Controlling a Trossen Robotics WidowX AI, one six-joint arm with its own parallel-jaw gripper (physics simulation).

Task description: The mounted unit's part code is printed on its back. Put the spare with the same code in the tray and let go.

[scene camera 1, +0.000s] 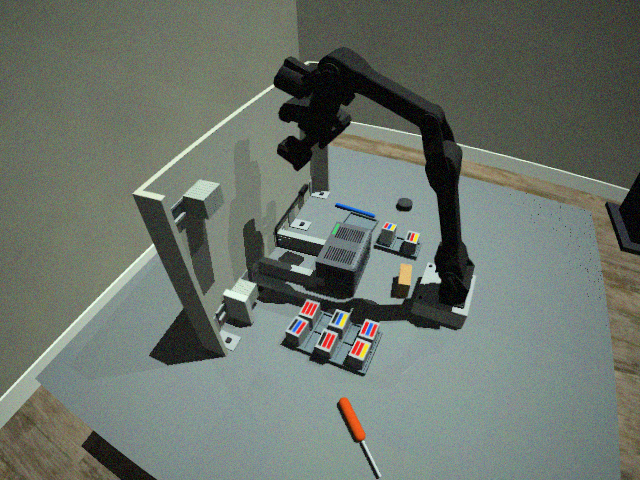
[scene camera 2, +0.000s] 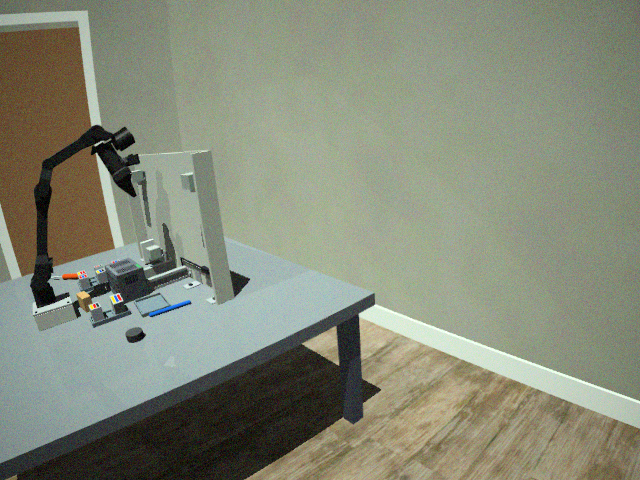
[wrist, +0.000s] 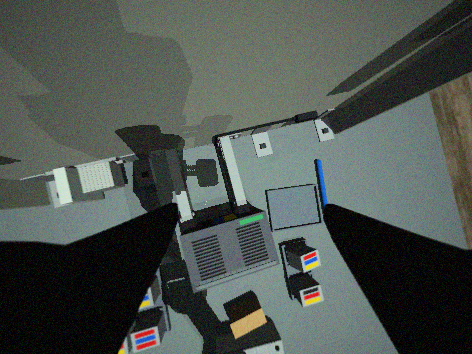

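Where they show: gripper, fingertip midpoint: (scene camera 1: 308, 158) (scene camera 2: 135, 196) (wrist: 250, 210); arm's base, origin of the base link: (scene camera 1: 452, 295) (scene camera 2: 45, 303).
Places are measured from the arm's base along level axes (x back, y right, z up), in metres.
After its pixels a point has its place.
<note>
The mounted unit (scene camera 1: 343, 253) {x -0.287, y 0.005, z 0.043 m} (scene camera 2: 126, 276) {x -0.279, y 0.115, z 0.033 m} (wrist: 230, 255) {x -0.285, y 0.031, z 0.045 m} is a dark grey vented box with a green strip, standing at the rails before the panel. In the wrist view, blue and yellow patches show on its back edge; the full code is not readable. A spare with red, blue and yellow bars (scene camera 1: 388, 233) {x -0.207, y 0.165, z -0.001 m} (scene camera 2: 116, 302) {x -0.204, y 0.213, z -0.001 m} (wrist: 310, 260) {x -0.212, y 0.191, z 0.003 m} and one with black, red and yellow bars (scene camera 1: 411, 240) {x -0.139, y 0.162, z -0.003 m} (wrist: 311, 295) {x -0.140, y 0.175, z -0.002 m} sit in a small holder. Several more striped spares sit in a larger holder (scene camera 1: 377, 345) {x -0.142, y -0.164, z -0.050 m}. The flat square tray (scene camera 2: 151, 304) {x -0.314, y 0.207, z -0.052 m} (wrist: 292, 207) {x -0.317, y 0.205, z -0.052 m} holds nothing. My gripper (scene camera 1: 316, 143) (scene camera 2: 133, 194) {x -0.387, y 0.048, z 0.270 m} (wrist: 250, 210) {x -0.387, y 0.048, z 0.270 m} is open, empty, high above the unit.
The upright panel (scene camera 1: 217, 206) {x -0.456, y -0.205, z 0.301 m} (scene camera 2: 178, 206) carries pale blocks on brackets. A blue rod (scene camera 1: 354, 210) {x -0.346, y 0.287, z -0.047 m} (scene camera 2: 170, 308) {x -0.346, y 0.297, z -0.047 m} (wrist: 321, 182) {x -0.358, y 0.290, z -0.044 m} lies beside the tray. An orange block (scene camera 1: 404, 276) {x -0.129, y 0.025, z -0.005 m} (wrist: 248, 323) {x -0.129, y 0.033, z -0.005 m} stands near the arm's base. A black puck (scene camera 1: 404, 204) {x -0.197, y 0.361, z -0.035 m} (scene camera 2: 134, 334) {x -0.194, y 0.391, z -0.035 m} and orange screwdriver (scene camera 1: 352, 419) {x -0.137, y -0.358, z -0.033 m} lie farther out.
</note>
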